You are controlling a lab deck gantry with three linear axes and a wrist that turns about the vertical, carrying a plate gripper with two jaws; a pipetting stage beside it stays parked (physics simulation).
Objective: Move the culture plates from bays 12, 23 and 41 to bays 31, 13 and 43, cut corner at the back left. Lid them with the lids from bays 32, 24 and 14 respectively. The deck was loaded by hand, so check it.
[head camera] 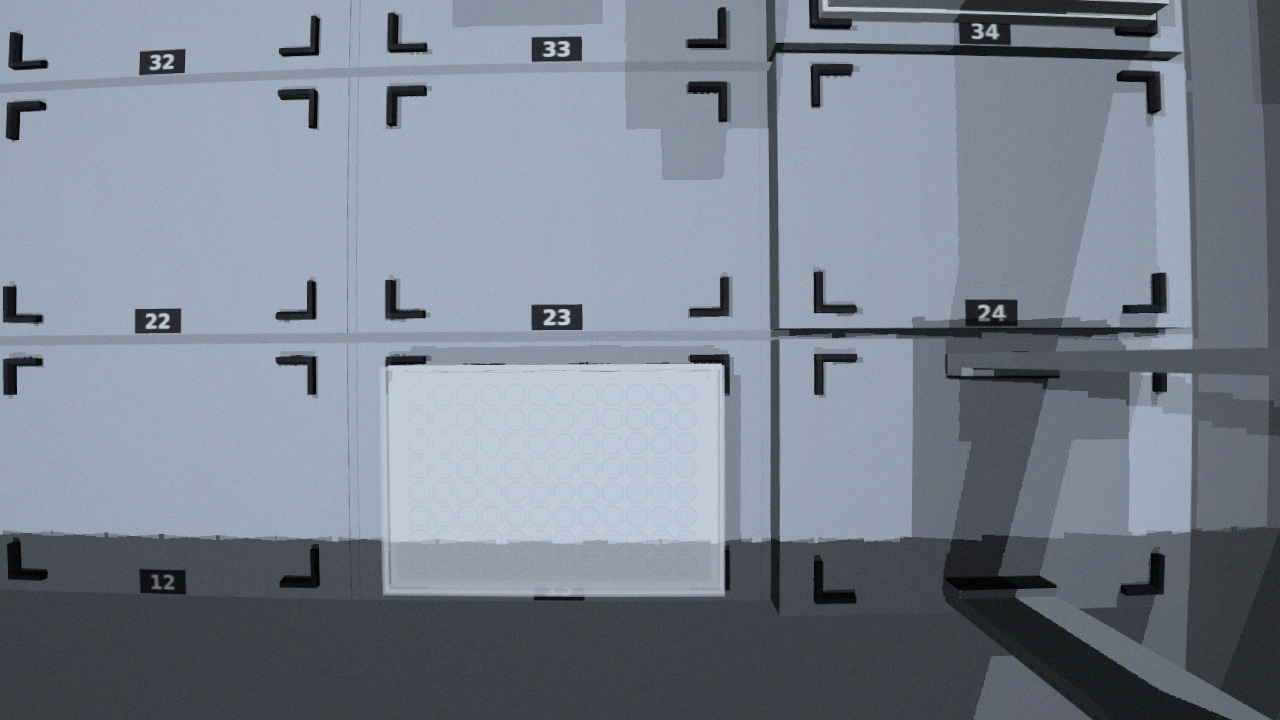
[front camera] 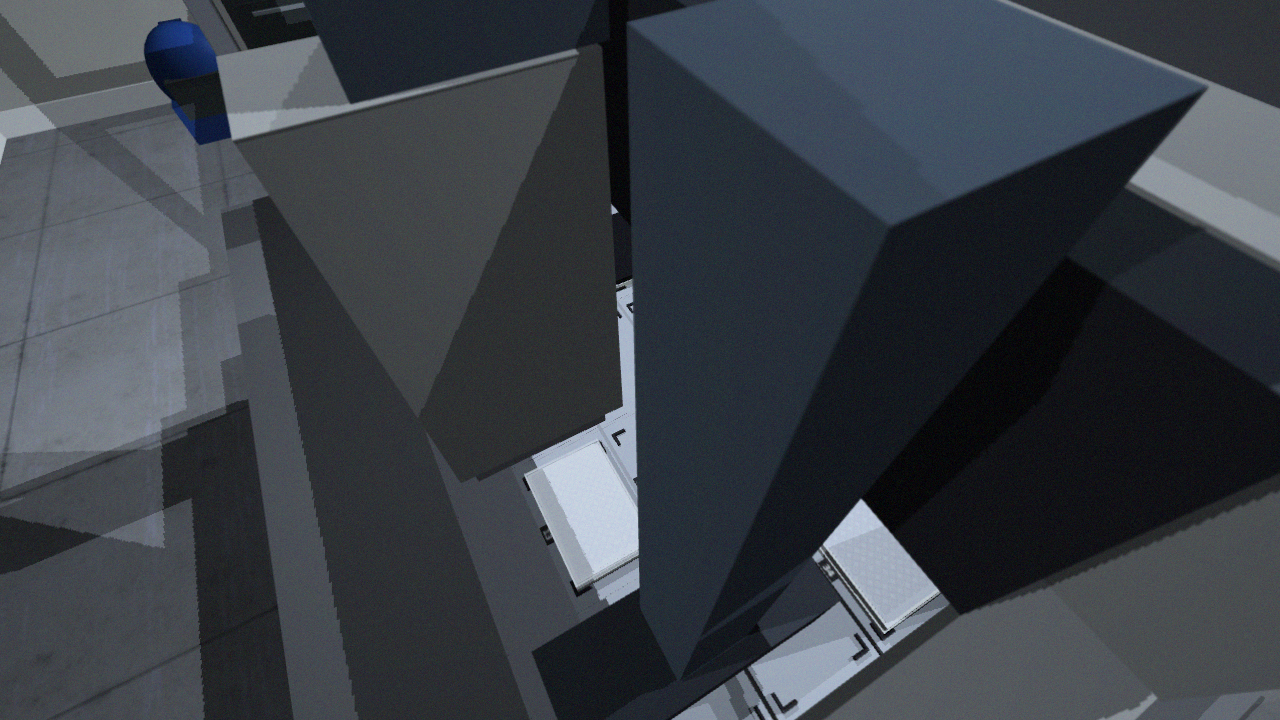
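Observation:
My gripper is open over bay 14 in the head view, one jaw towards the back of the bay and one at its front; bare deck shows between them. In the front view the jaws are hidden. A pale well plate sits in bay 13, with a clear lid's rim around it and faint wells showing through. Its cut corner cannot be made out. Bays 12, 23 and 24 hold nothing, and the visible front part of bay 32 is bare. Bays 31, 41 and 43 do not show in the head view.
Another pale plate sits in bay 34. The bays of column 4 stand on a raised step. In the front view a large blue-grey column and a grey panel hide most of the deck. A blue figure shows at the back left.

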